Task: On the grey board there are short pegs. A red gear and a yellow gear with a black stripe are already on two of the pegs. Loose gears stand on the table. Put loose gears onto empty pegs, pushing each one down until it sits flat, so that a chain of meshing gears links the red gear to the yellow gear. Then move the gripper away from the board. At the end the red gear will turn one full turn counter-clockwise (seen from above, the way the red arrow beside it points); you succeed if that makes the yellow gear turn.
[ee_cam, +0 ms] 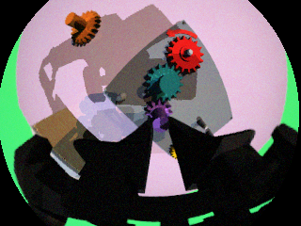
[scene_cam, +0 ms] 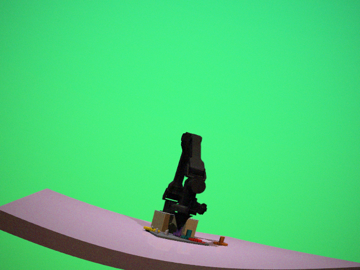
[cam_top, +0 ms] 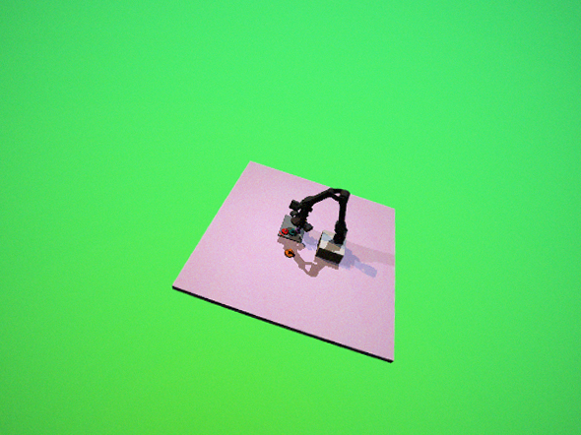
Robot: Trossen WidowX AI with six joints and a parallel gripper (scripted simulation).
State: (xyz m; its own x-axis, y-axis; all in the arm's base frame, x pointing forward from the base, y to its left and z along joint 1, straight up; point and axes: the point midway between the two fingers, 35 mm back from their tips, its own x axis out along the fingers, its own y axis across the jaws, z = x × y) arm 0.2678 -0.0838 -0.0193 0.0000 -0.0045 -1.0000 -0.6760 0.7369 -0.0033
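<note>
Right now the purple gear is 10 mm below my gripper tip. The rest, counted from my gripper tip: teal gear 40 mm ahead, 20 mm to the left, 20 mm below; red gear 90 mm ahead, 30 mm to the left, 20 mm below; grey board 30 mm to the right, 30 mm below, 30 mm ahead.
</note>
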